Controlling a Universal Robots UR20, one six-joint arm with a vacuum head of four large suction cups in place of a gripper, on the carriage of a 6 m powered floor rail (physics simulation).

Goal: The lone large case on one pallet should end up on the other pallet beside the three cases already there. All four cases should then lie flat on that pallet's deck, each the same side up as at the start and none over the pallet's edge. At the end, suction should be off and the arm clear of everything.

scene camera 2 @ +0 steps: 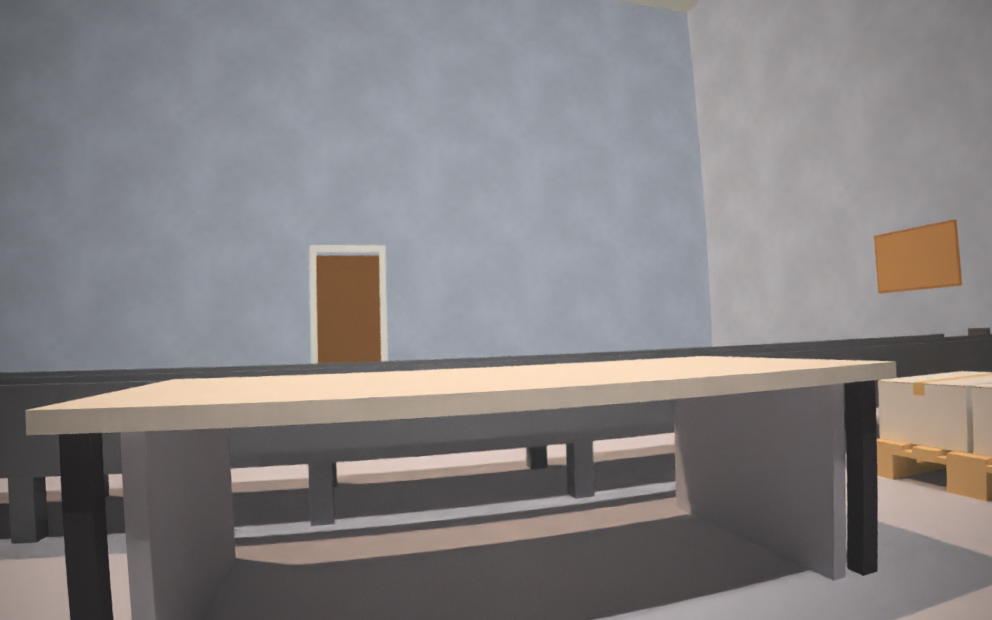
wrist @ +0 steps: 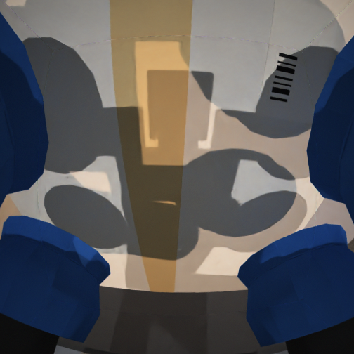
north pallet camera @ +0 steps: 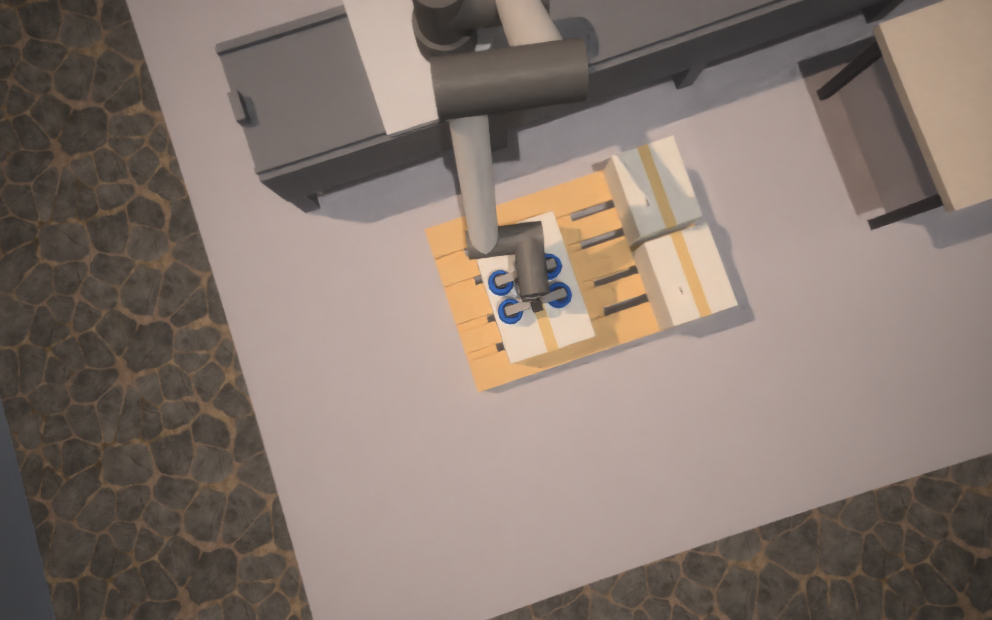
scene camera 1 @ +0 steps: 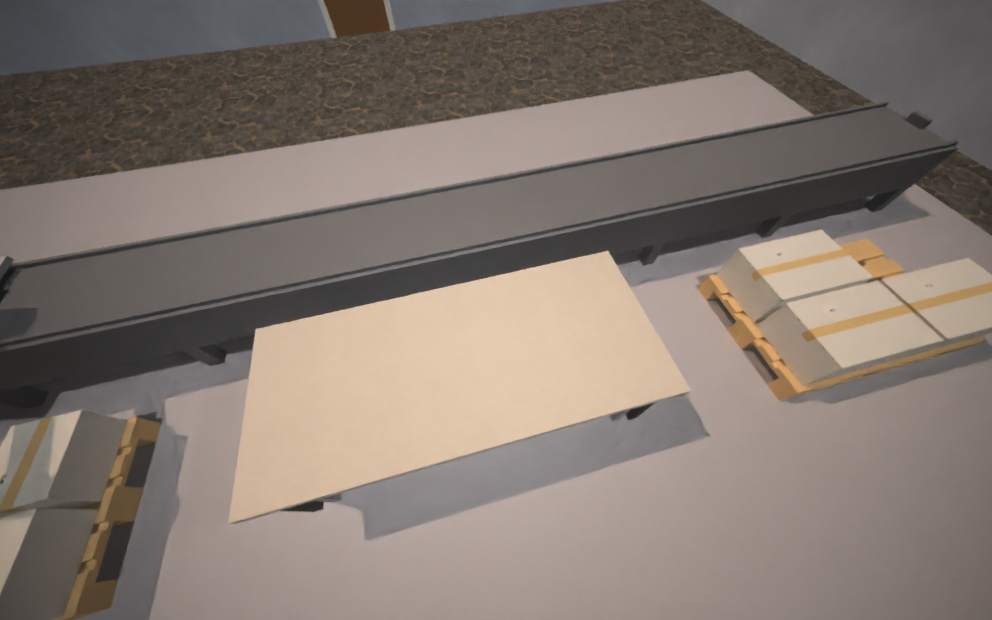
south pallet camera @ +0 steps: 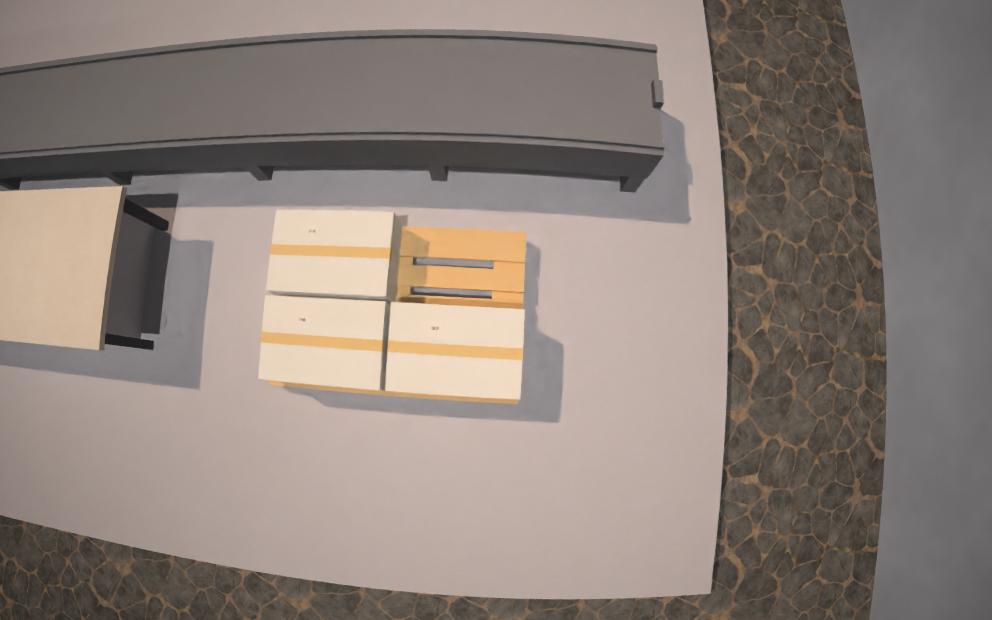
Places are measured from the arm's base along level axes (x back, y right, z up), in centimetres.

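Pixels of known places: arm's base at its link origin: (north pallet camera: 446, 38).
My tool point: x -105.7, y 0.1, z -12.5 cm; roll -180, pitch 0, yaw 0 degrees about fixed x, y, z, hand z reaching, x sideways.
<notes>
Ahead of a thing's pixels: the offset from my tool point to its middle. Level surfaces: height alone.
In the north pallet camera, the large case (north pallet camera: 523, 343) (wrist: 225, 60) lies flat on the left part of the north pallet (north pallet camera: 447, 299), a brown tape band along its top. My gripper (north pallet camera: 528, 288) (wrist: 177, 200), four blue suction cups, is over this case. In the wrist view the cups' shadows fall on its top apart from the cups, so they look open and a little above it. In the south pallet camera, three cases (south pallet camera: 332, 274) (south pallet camera: 321, 365) (south pallet camera: 453, 383) lie flat on the south pallet (south pallet camera: 464, 244) (scene camera 1: 866, 252). Its back right quarter is bare deck.
Two more cases {dx +25.9, dy -67.1, dz -19.1 cm} (north pallet camera: 680, 182) {dx -14.6, dy -67.1, dz -18.2 cm} (north pallet camera: 665, 281) stand at the right end of the north pallet. A table {dz +8.5 cm} (scene camera 1: 453, 365) (scene camera 2: 468, 383) (south pallet camera: 58, 270) (north pallet camera: 951, 109) stands between the pallets. The long dark floor rail (scene camera 1: 468, 212) (south pallet camera: 329, 95) (north pallet camera: 299, 102) runs behind them; the arm stands over its white carriage (north pallet camera: 395, 80).
</notes>
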